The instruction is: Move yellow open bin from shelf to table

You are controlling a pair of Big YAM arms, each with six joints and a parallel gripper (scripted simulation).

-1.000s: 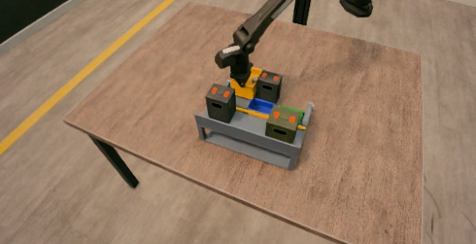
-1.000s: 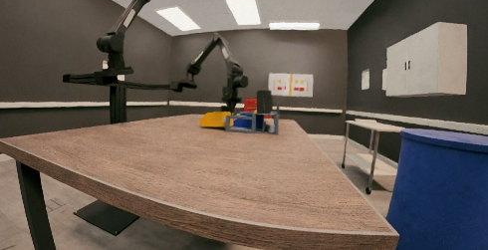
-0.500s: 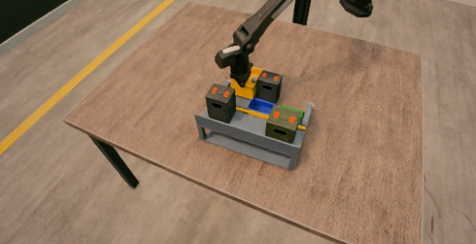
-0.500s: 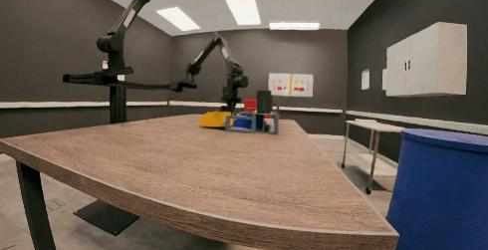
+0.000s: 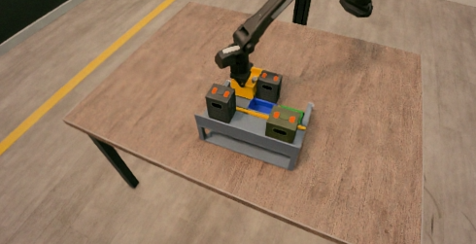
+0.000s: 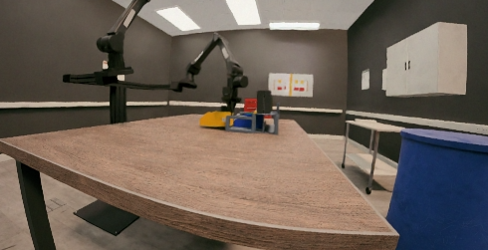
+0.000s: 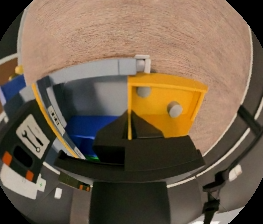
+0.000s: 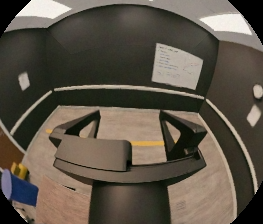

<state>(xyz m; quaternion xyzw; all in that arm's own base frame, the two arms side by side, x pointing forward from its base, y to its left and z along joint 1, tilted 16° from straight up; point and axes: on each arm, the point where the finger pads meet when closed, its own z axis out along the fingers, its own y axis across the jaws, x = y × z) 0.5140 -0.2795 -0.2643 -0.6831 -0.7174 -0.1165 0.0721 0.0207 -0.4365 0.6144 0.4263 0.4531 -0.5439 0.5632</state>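
The yellow open bin lies 8 cm behind my left hand, 1 cm to the right of it and 3 cm below it. From my left hand the other things lie so: grey shelf 11 cm ahead, 12 cm to the left, 2 cm below; then dark lidded bin 6 cm behind, 10 cm to the left, 2 cm below.
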